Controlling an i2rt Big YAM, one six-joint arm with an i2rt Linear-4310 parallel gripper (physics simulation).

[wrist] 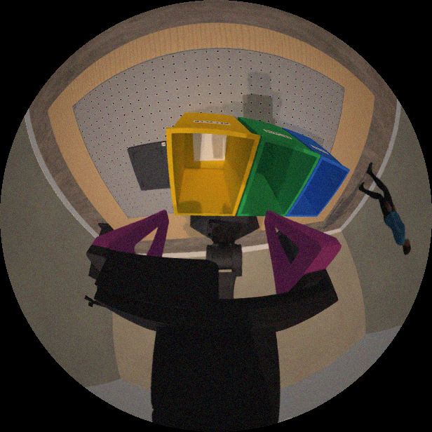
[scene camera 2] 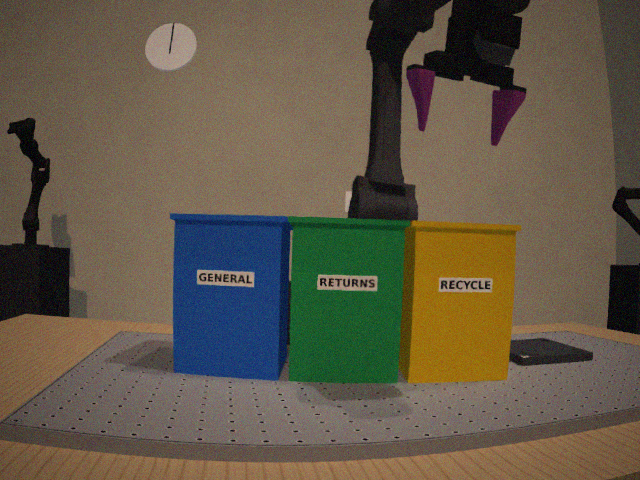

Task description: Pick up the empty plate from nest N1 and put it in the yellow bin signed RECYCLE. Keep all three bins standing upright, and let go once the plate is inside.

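Places are measured from the arm's base along level axes (x ahead, y left, z up), in centimetres.
Where they show: gripper, fingertip midpoint: (scene camera 2: 459, 138).
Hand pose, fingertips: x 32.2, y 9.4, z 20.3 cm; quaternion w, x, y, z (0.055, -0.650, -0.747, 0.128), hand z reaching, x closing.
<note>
After its pixels a point has its place.
The whitish plate (wrist: 203, 148) is inside the yellow bin signed RECYCLE (scene camera 2: 460, 330) @(x 36.6, y 9.1, z -2.3 cm) (wrist: 205, 192), seen through its open top in the wrist view, upright or steeply tilted near the signed wall. In scene camera 2 the bin's walls hide it. My gripper (scene camera 2: 458, 137) @(x 32.2, y 9.4, z 20.3 cm) (wrist: 216, 215) is open and empty, with its purple fingers apart, well above the yellow bin's rim. The yellow bin, the green bin signed RETURNS (scene camera 2: 346, 330) @(x 37.1, y -3.7, z -2.3 cm) (wrist: 277, 165) and the blue bin signed GENERAL (scene camera 2: 224, 330) @(x 37.6, y -16.9, z -2.9 cm) (wrist: 322, 185) all stand upright. No label for nest N1 shows.
The three bins stand in a row on a grey perforated board (scene camera 2: 232, 413) @(x 52.1, y -13.2, z -8.3 cm) (wrist: 125, 110). A dark flat pad (scene camera 2: 553, 350) @(x 23.7, y 26.7, z -7.1 cm) (wrist: 149, 167) lies beside the yellow bin. My arm's base stands behind the bins. A person (wrist: 393, 222) shows at the right in the wrist view.
</note>
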